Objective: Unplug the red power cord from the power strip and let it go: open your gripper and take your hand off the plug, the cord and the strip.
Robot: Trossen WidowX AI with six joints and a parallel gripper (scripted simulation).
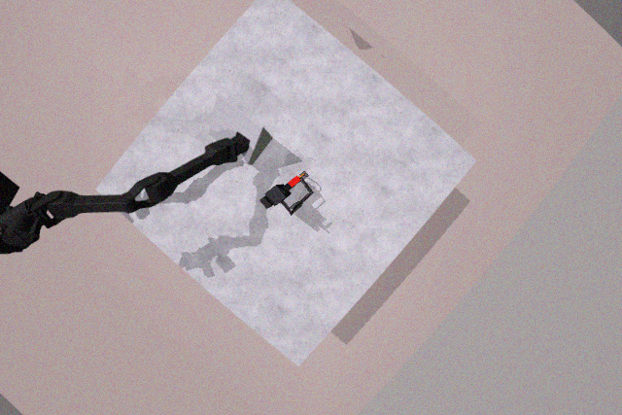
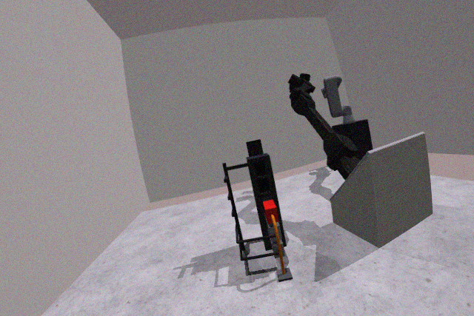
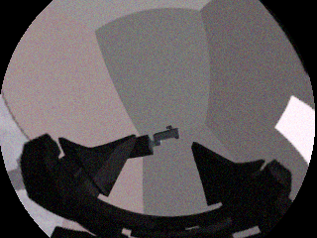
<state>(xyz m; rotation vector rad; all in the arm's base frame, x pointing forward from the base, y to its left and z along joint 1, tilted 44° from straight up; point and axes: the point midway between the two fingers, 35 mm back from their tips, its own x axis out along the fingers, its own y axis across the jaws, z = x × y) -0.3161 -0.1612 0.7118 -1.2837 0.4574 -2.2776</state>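
Now: the red plug 620 mm ahead of my gripper tip, 610 mm to the left of it and 380 mm below it. Also, from my gripper tip: grey foot: 670 mm to the left, 630 mm ahead, 520 mm below.
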